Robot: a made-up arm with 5 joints.
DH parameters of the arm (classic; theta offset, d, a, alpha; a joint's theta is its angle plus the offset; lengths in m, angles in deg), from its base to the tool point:
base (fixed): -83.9 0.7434 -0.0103 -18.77
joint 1: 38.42 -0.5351 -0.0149 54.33
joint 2: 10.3 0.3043 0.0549 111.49
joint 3: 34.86 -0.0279 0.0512 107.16
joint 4: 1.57 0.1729 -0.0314 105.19
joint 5: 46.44 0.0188 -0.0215 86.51
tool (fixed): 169.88 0.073 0 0
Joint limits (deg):
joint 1: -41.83..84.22
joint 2: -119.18..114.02
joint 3: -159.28..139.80
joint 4: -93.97..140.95
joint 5: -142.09..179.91
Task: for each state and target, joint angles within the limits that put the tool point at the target. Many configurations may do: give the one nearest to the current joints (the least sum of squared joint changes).
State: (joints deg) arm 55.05 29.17 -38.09 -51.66 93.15
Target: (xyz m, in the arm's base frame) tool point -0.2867 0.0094 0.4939
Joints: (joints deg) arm 22.76 63.72 -40.87 -48.96 97.46
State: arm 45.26 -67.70 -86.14 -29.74 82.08
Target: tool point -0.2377 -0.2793 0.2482
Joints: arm 5.48 -113.40 -39.29 -20.69 72.48
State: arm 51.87 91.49 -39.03 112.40 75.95
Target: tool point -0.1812 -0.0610 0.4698
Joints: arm 60.11 74.83 -24.48 110.23 68.92
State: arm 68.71 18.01 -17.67 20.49 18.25
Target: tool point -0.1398 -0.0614 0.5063
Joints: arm 45.45 53.31 -37.32 16.18 36.57
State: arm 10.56 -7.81 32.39 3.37 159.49
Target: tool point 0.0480 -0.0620 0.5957
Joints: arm 50.25 28.53 31.66 12.52 155.45
